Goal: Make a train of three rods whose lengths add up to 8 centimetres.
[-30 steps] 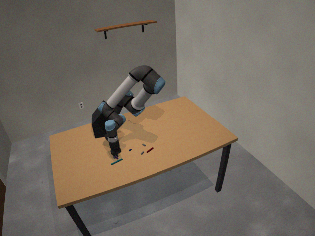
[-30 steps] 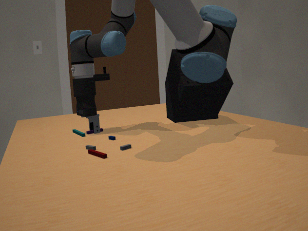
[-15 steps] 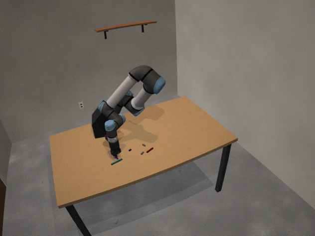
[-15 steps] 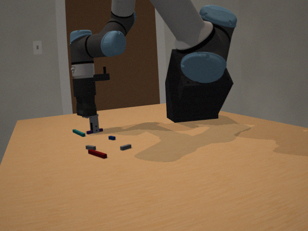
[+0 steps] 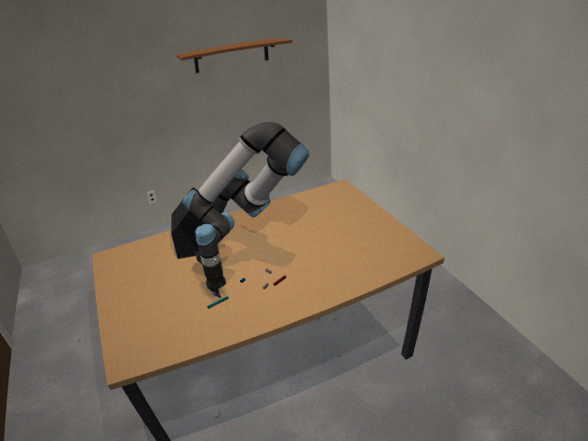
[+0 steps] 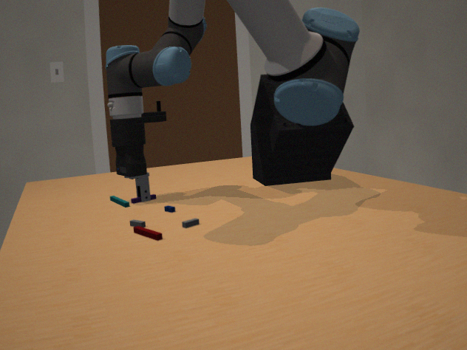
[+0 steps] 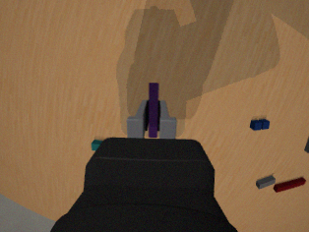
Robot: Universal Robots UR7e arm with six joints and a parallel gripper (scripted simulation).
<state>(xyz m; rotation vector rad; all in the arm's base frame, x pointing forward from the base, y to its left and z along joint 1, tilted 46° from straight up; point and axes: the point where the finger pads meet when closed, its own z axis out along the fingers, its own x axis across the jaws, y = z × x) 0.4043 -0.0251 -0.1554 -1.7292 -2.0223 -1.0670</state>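
My hand is 60 mm short of the turquoise rod, 10 mm to the left of it and 10 mm above it. Also, from my hand: red rod 60 mm ahead, 270 mm to the left, 10 mm below; then purple rod 10 mm below.
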